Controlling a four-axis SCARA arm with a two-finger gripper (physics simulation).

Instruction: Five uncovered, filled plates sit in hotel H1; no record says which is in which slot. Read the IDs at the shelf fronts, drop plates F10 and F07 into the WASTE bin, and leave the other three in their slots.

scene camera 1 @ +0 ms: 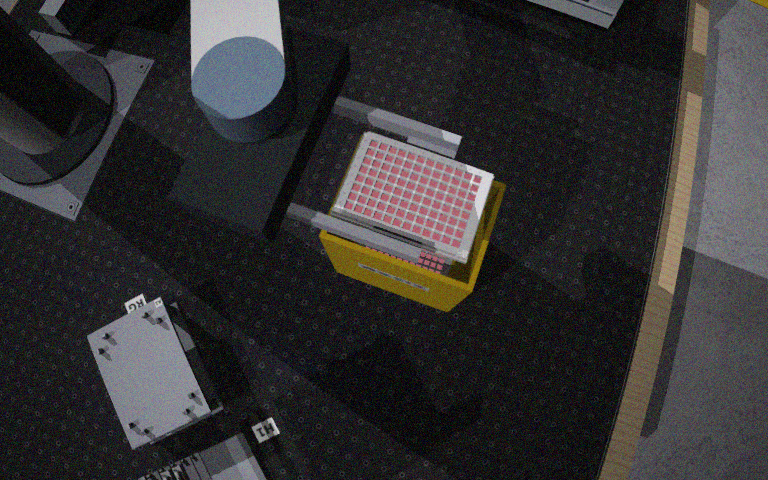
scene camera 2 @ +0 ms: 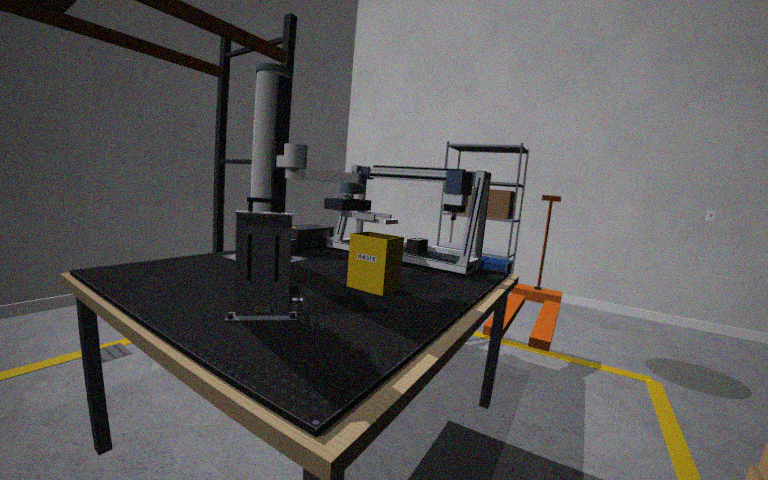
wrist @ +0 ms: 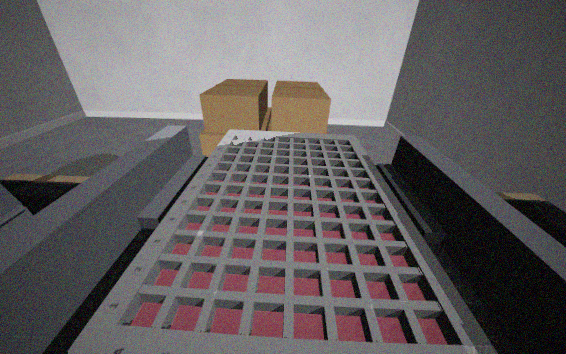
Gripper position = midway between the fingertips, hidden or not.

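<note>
I can see my gripper [scene camera 2: 383, 217], and the wrist view shows my gripper too [wrist: 291, 150]. There is also a grey RG stand [scene camera 1: 145, 368].
</note>
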